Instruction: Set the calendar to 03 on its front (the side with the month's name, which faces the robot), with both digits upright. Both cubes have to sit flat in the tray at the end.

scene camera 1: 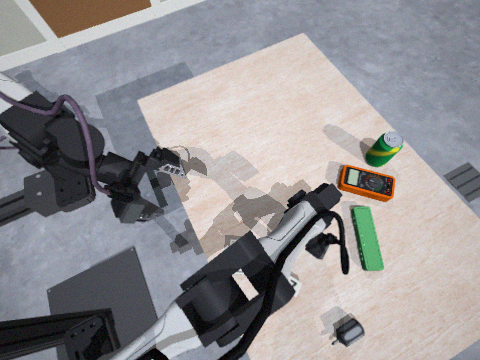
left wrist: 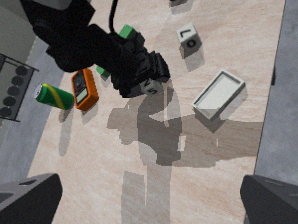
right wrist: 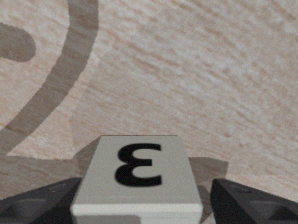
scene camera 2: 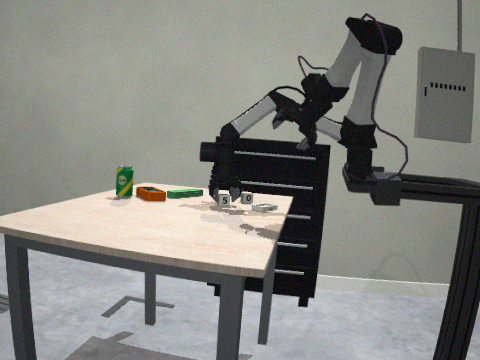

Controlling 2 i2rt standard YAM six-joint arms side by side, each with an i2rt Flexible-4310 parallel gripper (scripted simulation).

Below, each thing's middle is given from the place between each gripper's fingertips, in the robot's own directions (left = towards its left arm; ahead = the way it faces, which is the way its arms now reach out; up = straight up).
I see my right gripper (scene camera 2: pixel 224 202) 160 mm past the white tray (left wrist: pixel 223 88) and 10 mm above it. Round my right hand: green bar (scene camera 1: pixel 371 259) (200 mm ahead, 90 mm to the right, 10 mm below).
I see my left gripper (scene camera 1: pixel 174 195) 80 mm short of the white tray, 140 mm to the left of it and 260 mm above it. Also, from my left hand: green bar: 440 mm ahead, 230 mm to the right, 260 mm below.
